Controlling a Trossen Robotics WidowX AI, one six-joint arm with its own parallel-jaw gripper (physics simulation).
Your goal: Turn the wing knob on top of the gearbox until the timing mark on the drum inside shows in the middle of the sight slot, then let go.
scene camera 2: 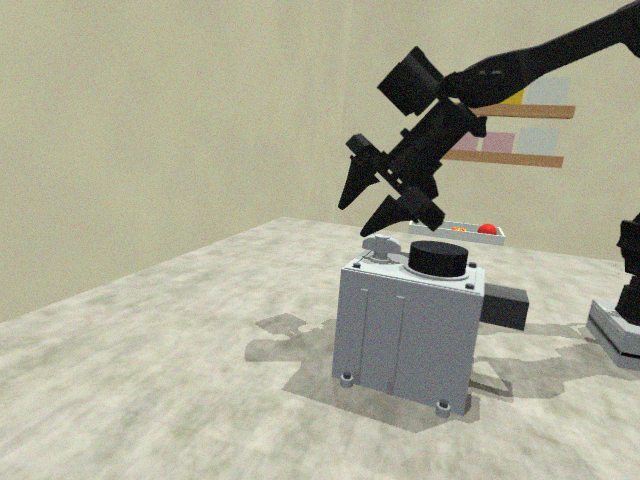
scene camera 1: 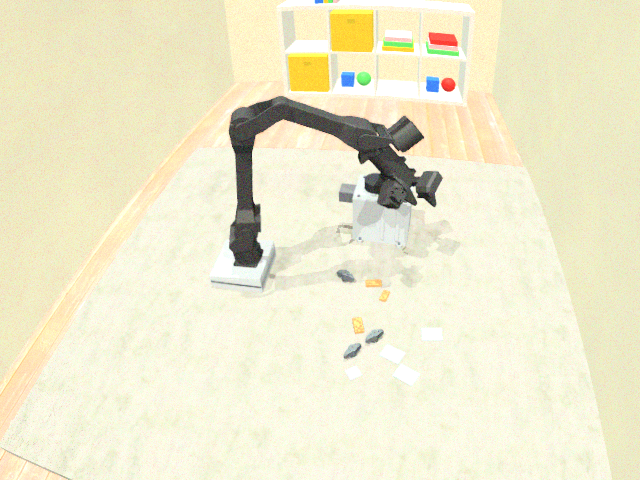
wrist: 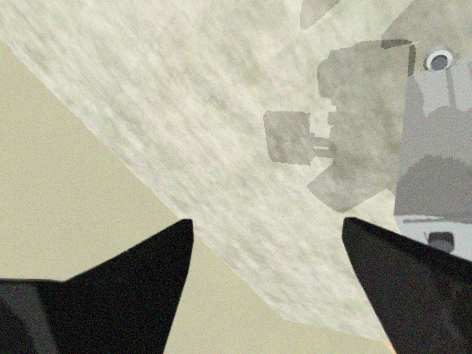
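Pixels of known places: gripper, fingertip midpoint: (scene camera 2: 350, 221) (scene camera 1: 425, 205) (wrist: 267, 228); arm's base, origin of the base link: (scene camera 1: 248, 258).
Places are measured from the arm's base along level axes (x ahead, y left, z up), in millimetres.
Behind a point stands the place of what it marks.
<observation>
The light grey gearbox (scene camera 1: 369, 227) @[x 281, y 169, z 1 mm] (scene camera 2: 408, 330) @[x 306, y 288, z 34 mm] (wrist: 430, 142) @[x 372, y 167, z 41 mm] stands upright on the mat, partly shown at the right of the wrist view. Its pale wing knob (scene camera 2: 381, 245) @[x 355, y 236, z 110 mm] sits on top near one corner in scene camera 2. The arm covers that part of the top in scene camera 1. My gripper (scene camera 1: 423, 203) @[x 422, y 140, z 115 mm] (scene camera 2: 351, 221) @[x 422, y 140, z 115 mm] (wrist: 267, 228) @[x 422, y 140, z 115 mm] is open and empty, tilted, with its fingertips above the top. In scene camera 2 one fingertip appears just above the knob and the other out beyond it. The sight slot, drum and timing mark cannot be made out.
A black round cap (scene camera 2: 438, 259) @[x 287, y 261, z 110 mm] stands on the gearbox beside the knob, and a dark block (scene camera 1: 346, 193) @[x 212, y 208, z 76 mm] (scene camera 2: 504, 305) @[x 214, y 253, z 70 mm] sticks out of its side. Dark stones (scene camera 1: 374, 335) @[x 342, y -164, z -20 mm], orange pieces (scene camera 1: 357, 325) @[x 299, y -127, z -41 mm] and white squares (scene camera 1: 431, 334) @[x 469, y -125, z -45 mm] lie on the mat. A tray (scene camera 2: 454, 237) holds a red ball (scene camera 2: 486, 229).
</observation>
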